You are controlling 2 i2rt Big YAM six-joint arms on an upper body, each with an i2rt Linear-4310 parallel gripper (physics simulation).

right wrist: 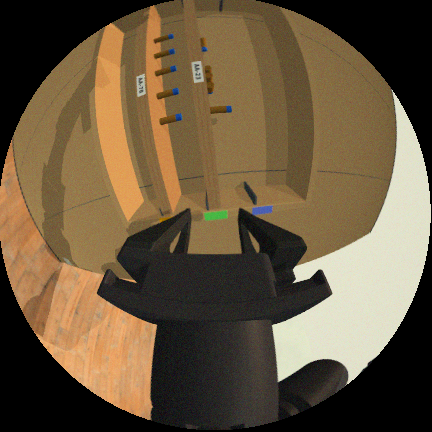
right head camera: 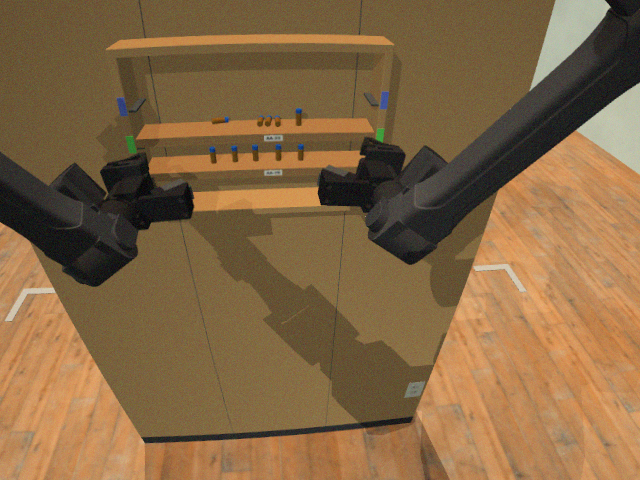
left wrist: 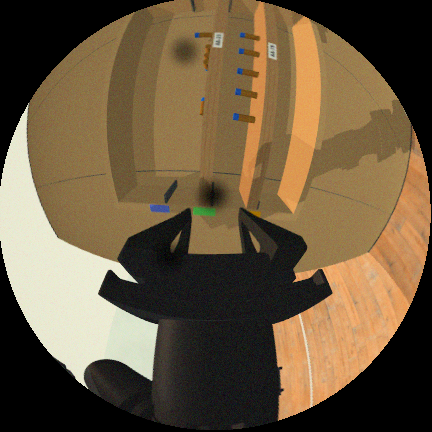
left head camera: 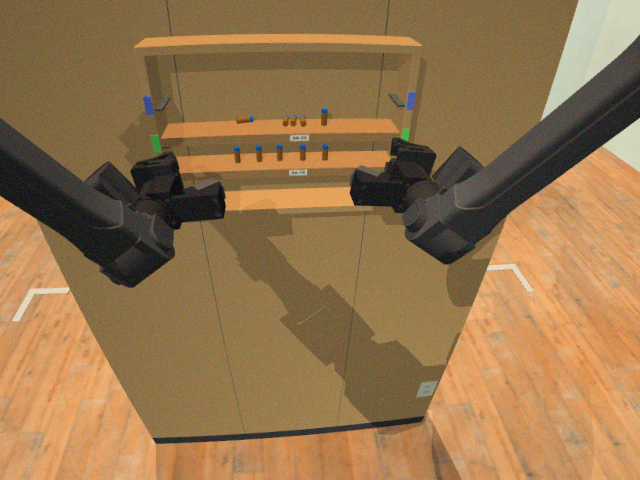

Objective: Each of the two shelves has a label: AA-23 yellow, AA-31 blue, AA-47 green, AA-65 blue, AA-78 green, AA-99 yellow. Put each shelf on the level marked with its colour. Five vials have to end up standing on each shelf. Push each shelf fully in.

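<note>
Shelf AA-23 is at the green level. One vial lies on it at left, three vials are toppled in the middle, and one vial stands at right. Shelf AA-78 is at the yellow level with several upright vials. My left gripper and right gripper are open and empty, in front of the frame's two sides.
The frame has a top board and a bottom board. Dark brackets stick out inside at the blue marks. Green marks show beyond the fingers in both wrist views.
</note>
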